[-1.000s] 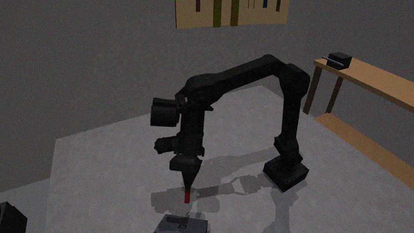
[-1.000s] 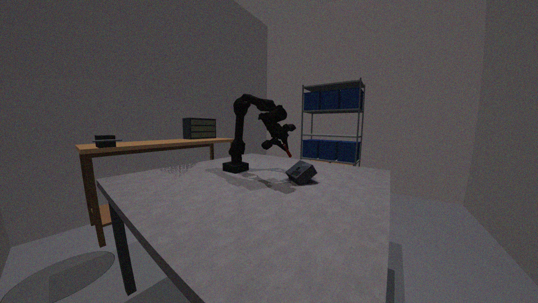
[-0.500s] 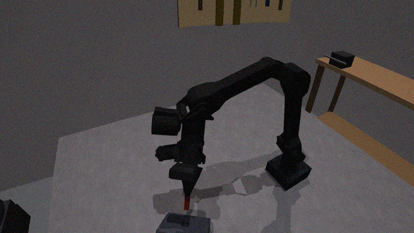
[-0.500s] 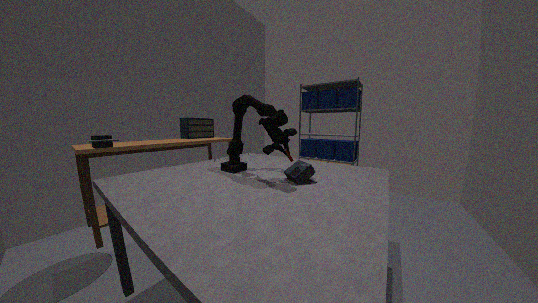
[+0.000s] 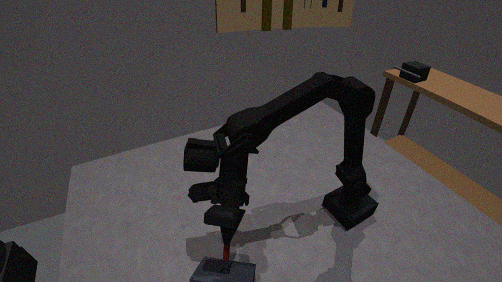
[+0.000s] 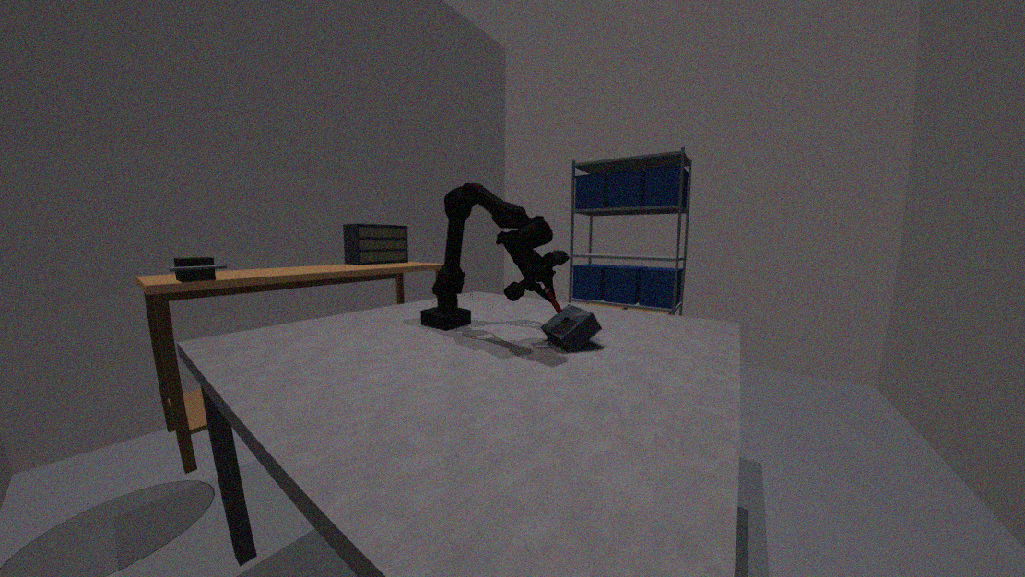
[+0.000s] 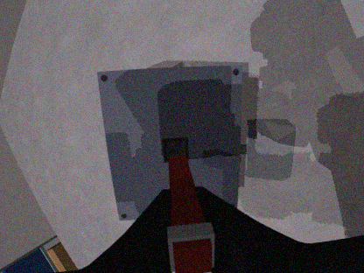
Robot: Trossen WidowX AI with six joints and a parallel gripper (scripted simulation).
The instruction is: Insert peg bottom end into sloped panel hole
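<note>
My gripper tip is now 4 cm short of the panel block, 4 cm to the right of it and 8 cm above it. From my gripper tip the other things lie so: square peg (1 cm behind, 1 cm to the right, 1 cm above).
</note>
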